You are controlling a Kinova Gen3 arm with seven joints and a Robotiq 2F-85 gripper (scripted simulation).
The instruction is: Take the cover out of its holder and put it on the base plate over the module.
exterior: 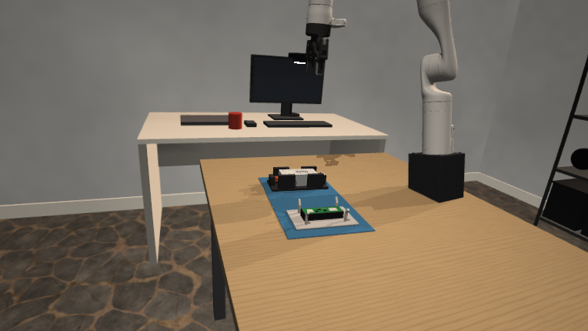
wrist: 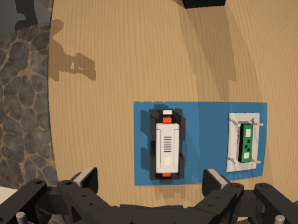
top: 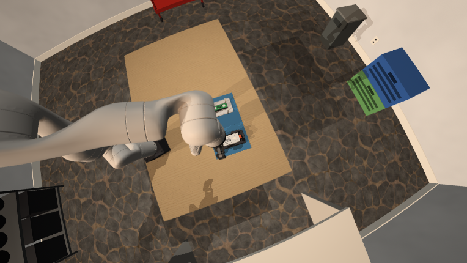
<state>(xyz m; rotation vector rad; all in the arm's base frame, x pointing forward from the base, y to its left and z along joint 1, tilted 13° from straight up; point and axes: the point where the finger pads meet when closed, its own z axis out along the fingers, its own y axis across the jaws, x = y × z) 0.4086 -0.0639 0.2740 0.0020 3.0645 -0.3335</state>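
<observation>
My hand is 40 mm short of the cover, 40 mm to the right of it and 340 mm above it.
</observation>
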